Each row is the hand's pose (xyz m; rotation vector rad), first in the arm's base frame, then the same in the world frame.
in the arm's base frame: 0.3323 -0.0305 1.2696 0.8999 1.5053 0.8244
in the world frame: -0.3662 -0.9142 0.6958 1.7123 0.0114 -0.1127
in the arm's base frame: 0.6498 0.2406 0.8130 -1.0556 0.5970 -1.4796
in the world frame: 0.0164 -1.2696 0.3639 0.2001 1.6059 -2.6853
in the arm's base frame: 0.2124 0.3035 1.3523 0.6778 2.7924 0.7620
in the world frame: -0.0769 -0.8390 0.9043 2.1311 1.0129 0.6964
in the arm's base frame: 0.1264 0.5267 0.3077 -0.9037 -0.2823 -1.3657
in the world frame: 0.5378 -0.7940 0.0277 -0.5397 0.6603 -2.9665
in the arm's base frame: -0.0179 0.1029 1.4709 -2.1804 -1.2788 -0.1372
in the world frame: -0.2767 -0.5829 0.9471 -2.3247 0.7340 -1.2040
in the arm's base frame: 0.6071 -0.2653 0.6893 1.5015 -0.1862 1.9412
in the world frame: -0.3939 -1.1612 0.0590 0.6032 -1.3998 0.6727
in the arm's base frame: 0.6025 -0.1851 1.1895 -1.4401 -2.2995 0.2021
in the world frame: -0.5113 -1.1623 0.5518 -2.6500 -0.5410 -0.8444
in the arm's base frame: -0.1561 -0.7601 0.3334 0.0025 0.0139 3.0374
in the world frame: -0.6139 -0.3426 -0.4263 -0.2614 -0.3205 1.3144
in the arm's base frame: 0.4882 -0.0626 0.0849 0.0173 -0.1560 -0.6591
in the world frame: 0.0379 -1.0765 -0.4174 0.3277 -0.3454 -2.3615
